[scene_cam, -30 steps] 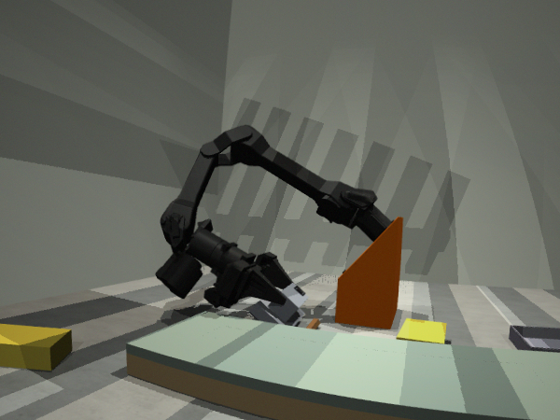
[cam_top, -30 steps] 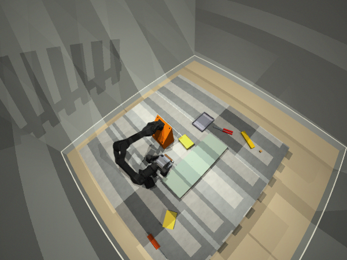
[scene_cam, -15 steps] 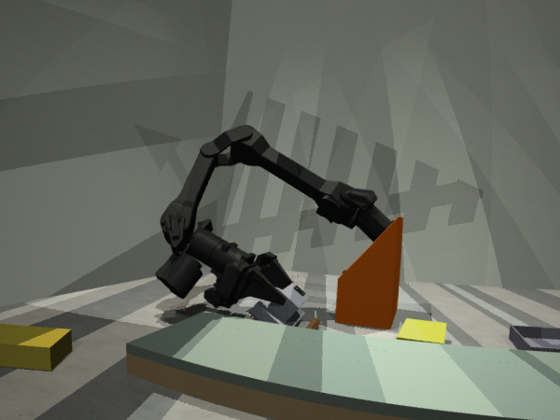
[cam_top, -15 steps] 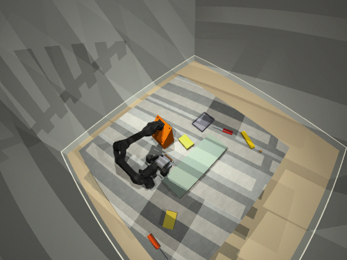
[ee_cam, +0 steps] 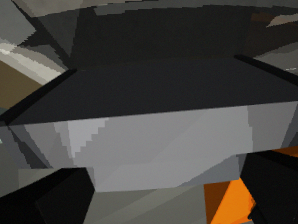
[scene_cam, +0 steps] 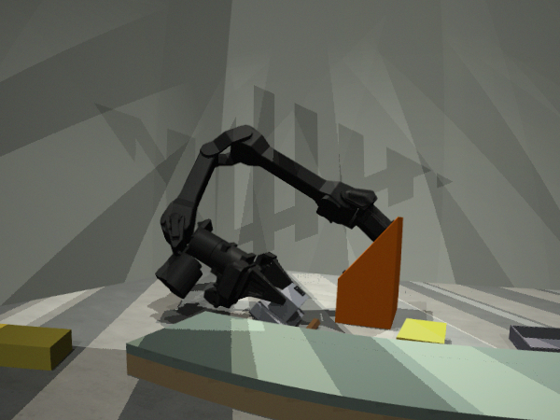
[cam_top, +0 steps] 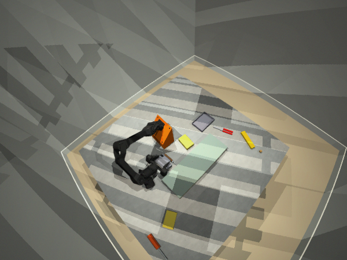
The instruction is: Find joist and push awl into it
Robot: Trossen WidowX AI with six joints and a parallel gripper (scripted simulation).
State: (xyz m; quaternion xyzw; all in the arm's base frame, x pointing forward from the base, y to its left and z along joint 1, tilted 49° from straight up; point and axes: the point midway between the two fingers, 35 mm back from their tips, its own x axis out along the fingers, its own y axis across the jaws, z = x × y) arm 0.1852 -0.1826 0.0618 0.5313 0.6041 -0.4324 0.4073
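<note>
The stud finder lies 10 mm behind my gripper tip and 10 mm below it. The rest, counted from my gripper tip: awl: 30 mm ahead, 40 mm to the left, 50 mm below; yellow bar: 340 mm ahead, 600 mm to the left, 50 mm below; dark-rimmed tray: 40 mm behind, 470 mm to the left, 50 mm below.
</note>
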